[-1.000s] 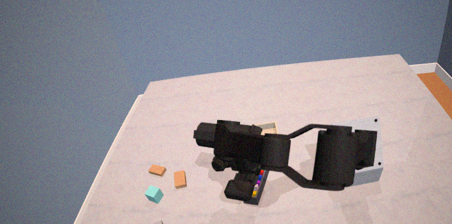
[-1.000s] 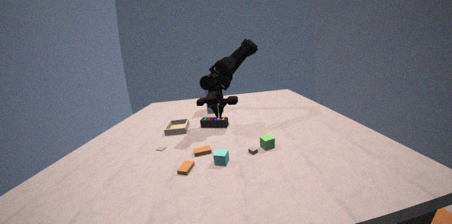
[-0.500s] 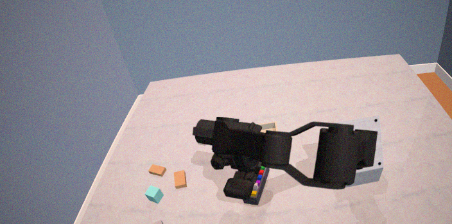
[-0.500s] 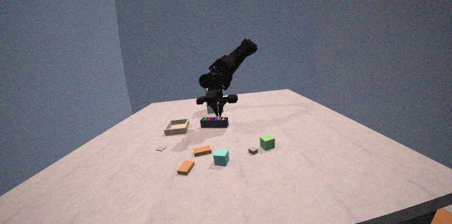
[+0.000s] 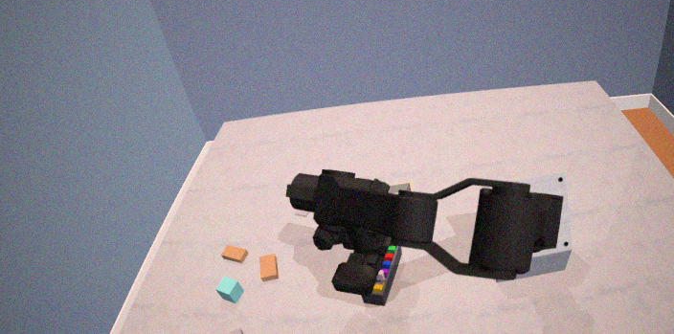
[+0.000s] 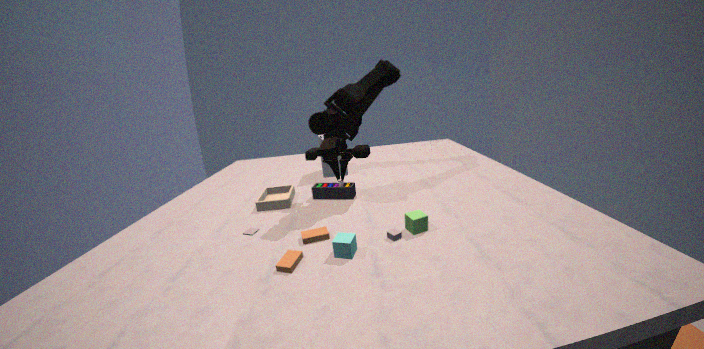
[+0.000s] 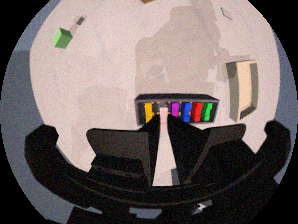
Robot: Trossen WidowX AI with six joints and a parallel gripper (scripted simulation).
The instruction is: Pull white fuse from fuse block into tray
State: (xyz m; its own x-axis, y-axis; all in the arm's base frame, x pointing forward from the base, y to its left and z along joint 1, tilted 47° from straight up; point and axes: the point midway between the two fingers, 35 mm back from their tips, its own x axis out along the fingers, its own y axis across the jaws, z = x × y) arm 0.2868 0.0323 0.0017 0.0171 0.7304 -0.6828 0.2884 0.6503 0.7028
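The tray is 2 cm behind my gripper tip, 21 cm to the right of it and 5 cm below it. The rest, counted from my gripper tip: green cube 25 cm ahead, 16 cm to the left, 4 cm below; white fuse 1 cm below; grey tile 18 cm ahead, 24 cm to the right, 5 cm below.
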